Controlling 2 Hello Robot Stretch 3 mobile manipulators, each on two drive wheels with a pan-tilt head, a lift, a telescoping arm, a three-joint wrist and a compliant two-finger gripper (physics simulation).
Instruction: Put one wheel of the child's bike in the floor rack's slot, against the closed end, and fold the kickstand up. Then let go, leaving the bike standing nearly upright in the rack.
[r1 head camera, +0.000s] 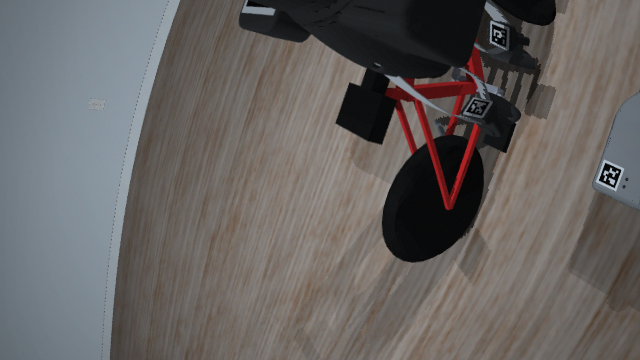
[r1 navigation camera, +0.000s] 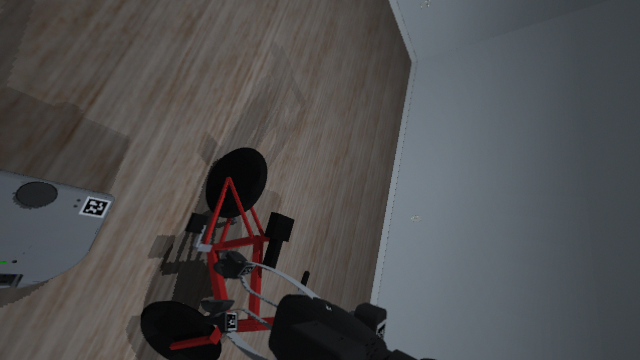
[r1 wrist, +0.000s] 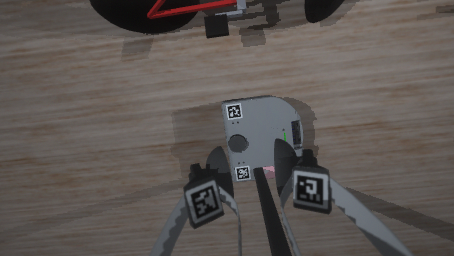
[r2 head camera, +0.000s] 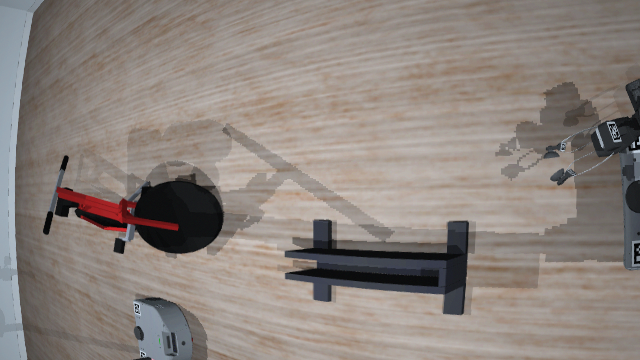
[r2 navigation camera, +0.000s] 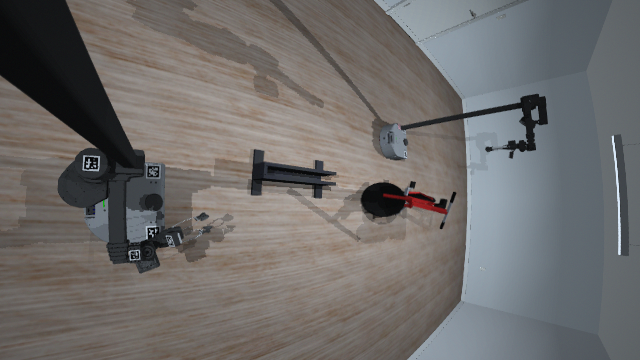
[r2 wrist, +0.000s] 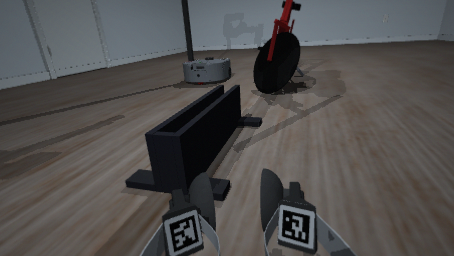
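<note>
The red child's bike (r1 head camera: 442, 91) (r1 navigation camera: 237, 243) (r1 wrist: 195, 7) (r2 head camera: 100, 206) (r2 navigation camera: 425, 203) (r2 wrist: 285, 22) stands leaning on the floor, outside the rack, with its front wheel (r2 head camera: 180, 212) (r2 navigation camera: 382, 200) towards the rack. A grey kickstand leg (r2 wrist: 300, 71) reaches down beside the wheel. The dark floor rack (r2 head camera: 454, 275) (r2 navigation camera: 257, 172) (r2 wrist: 210, 137) is empty, its open end facing the bike. The r1 gripper (r1 head camera: 510, 85) (r1 navigation camera: 222, 285) (r1 wrist: 252, 157) is open, overlapping the bike in r1's head view, without holding it. The r2 gripper (r2 head camera: 554, 165) (r2 navigation camera: 204, 223) (r2 wrist: 235, 192) is open and empty beyond the rack's closed end.
The r1 base (r1 head camera: 622, 150) (r1 navigation camera: 50, 230) (r1 wrist: 265, 120) (r2 head camera: 162, 327) (r2 navigation camera: 392, 142) (r2 wrist: 207, 70) stands beside the bike. The r2 base (r2 navigation camera: 130, 200) stands past the rack's closed end. A wall (r1 head camera: 65, 175) (r1 navigation camera: 475, 200) (r2 navigation camera: 525, 225) lies behind the bike's handlebar.
</note>
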